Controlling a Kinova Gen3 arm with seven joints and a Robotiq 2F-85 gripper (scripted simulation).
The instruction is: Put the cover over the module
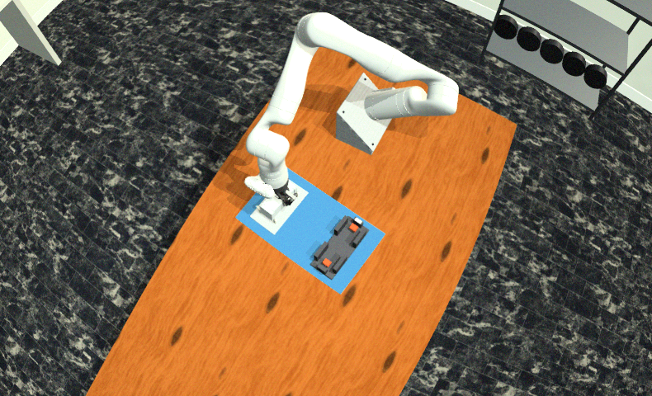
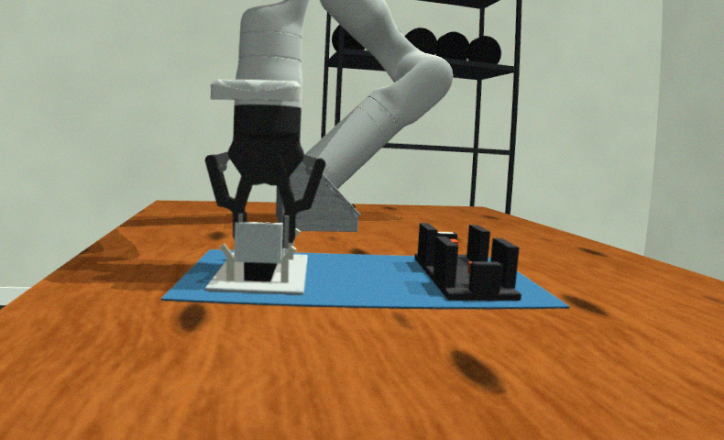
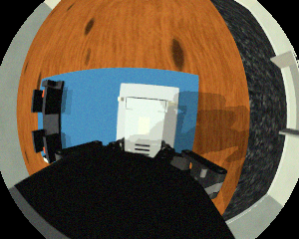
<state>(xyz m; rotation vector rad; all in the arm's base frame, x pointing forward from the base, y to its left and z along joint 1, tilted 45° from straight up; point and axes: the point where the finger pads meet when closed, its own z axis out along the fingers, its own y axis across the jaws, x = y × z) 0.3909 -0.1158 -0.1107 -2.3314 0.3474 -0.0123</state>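
The cover lies 10 mm below my hand and 10 mm ahead of it.
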